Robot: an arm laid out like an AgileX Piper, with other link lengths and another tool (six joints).
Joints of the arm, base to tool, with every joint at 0 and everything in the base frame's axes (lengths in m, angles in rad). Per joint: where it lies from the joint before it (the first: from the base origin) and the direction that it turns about. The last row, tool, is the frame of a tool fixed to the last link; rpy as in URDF.
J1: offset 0 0 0.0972 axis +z
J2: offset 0 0 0 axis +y
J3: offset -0.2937 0 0.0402 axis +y
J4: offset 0.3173 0 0.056 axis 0.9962 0 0.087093
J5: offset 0 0 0 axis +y
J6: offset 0.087 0 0.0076 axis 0.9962 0 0.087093
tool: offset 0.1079 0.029 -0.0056 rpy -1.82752 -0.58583 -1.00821
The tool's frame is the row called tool.
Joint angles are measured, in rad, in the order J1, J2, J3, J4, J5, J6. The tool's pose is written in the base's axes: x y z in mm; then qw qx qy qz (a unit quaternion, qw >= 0). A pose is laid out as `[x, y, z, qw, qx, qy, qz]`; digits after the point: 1 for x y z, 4 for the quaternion.
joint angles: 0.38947 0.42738 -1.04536 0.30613 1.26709 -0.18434
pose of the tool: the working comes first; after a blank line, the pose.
Where each joint sits with the arm in this pose, in the base's axes (m; each line is computed from the numbers above, not from the rounded line before):
J1: 0.0000 0.0000 0.0972
J2: 0.0000 0.0000 0.0972
J3: -0.2319 -0.0952 0.2555
J4: -0.0226 -0.0093 0.4850
J5: -0.0226 -0.0093 0.4850
J6: 0.0339 0.0411 0.4414
the tool: 0.0784 0.1211 0.3772

[78.4, 121.1, 377.2, 0.4048, -0.9093, 0.0269, -0.0923]
